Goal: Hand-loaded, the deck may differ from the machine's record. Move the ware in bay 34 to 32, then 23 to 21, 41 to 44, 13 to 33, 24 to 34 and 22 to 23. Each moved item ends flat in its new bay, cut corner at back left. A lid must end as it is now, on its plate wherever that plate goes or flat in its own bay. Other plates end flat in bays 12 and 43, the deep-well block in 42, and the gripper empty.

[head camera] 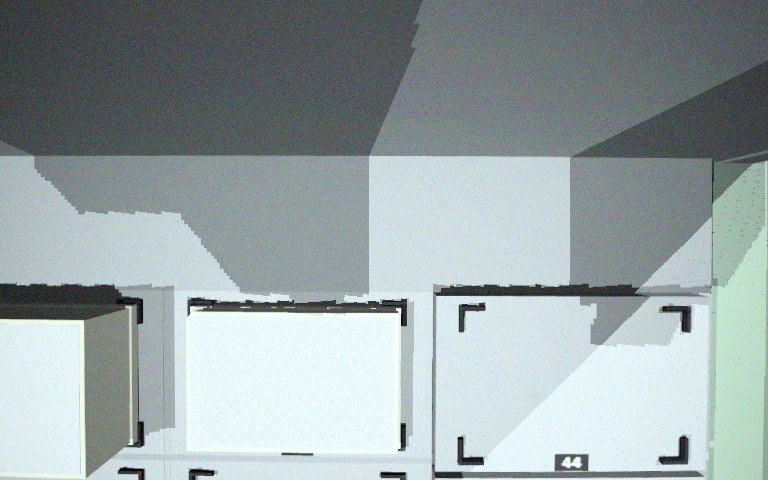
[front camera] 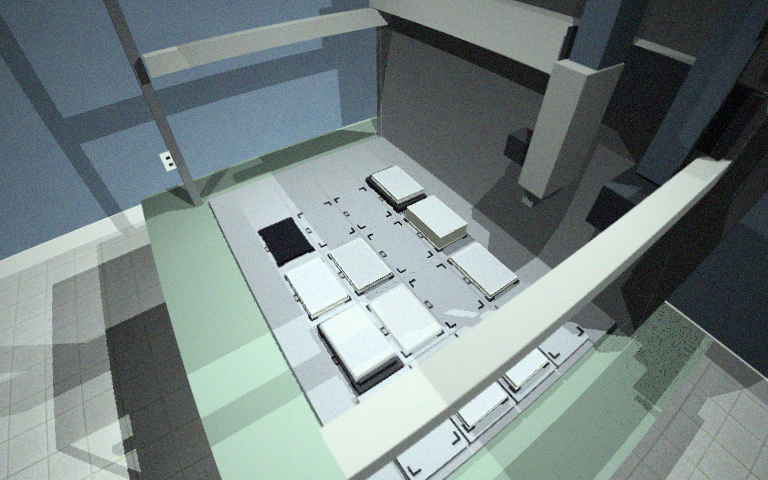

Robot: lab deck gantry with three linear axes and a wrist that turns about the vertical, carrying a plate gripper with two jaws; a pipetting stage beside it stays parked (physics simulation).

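Scene:
A black flat item is visible in the front camera view [285, 240]; the item is out of frame in the head camera view.

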